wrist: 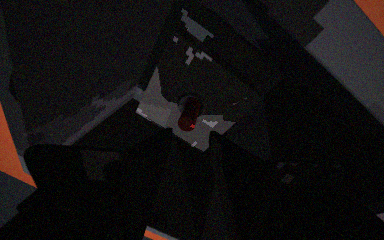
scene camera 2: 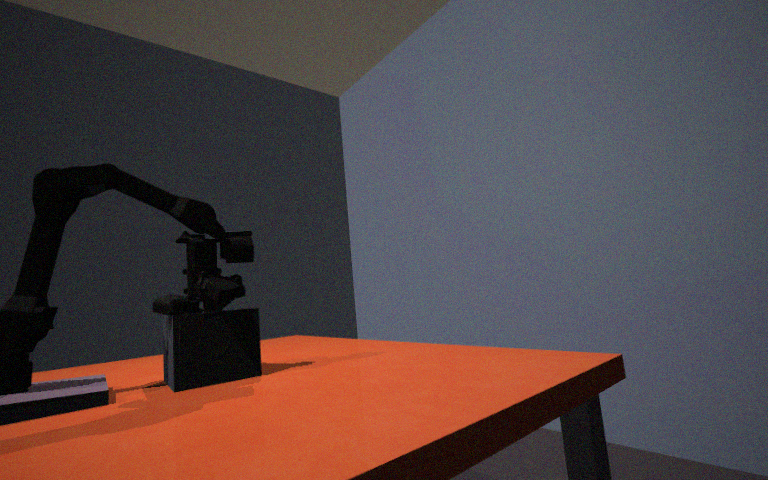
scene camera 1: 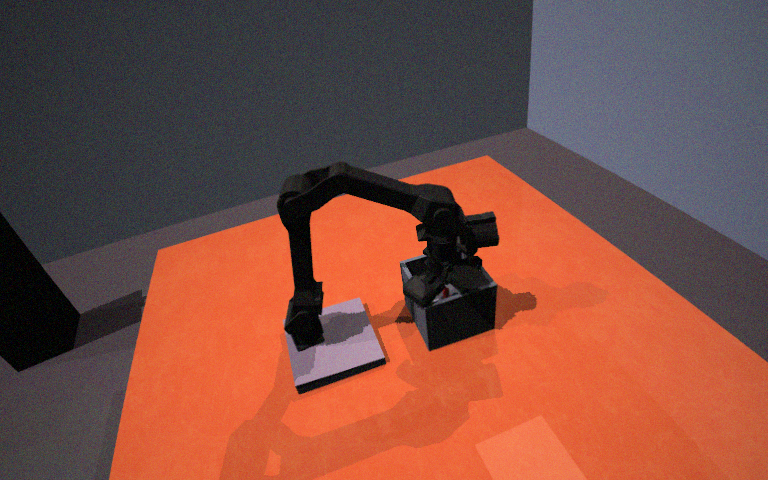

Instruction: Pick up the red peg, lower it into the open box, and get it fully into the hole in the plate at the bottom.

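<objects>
Box in the wrist view (79, 79), also in scene camera 1 and scene camera 2. On the box, (scene camera 1: 463, 316) and (scene camera 2: 221, 342): same spot.
</objects>
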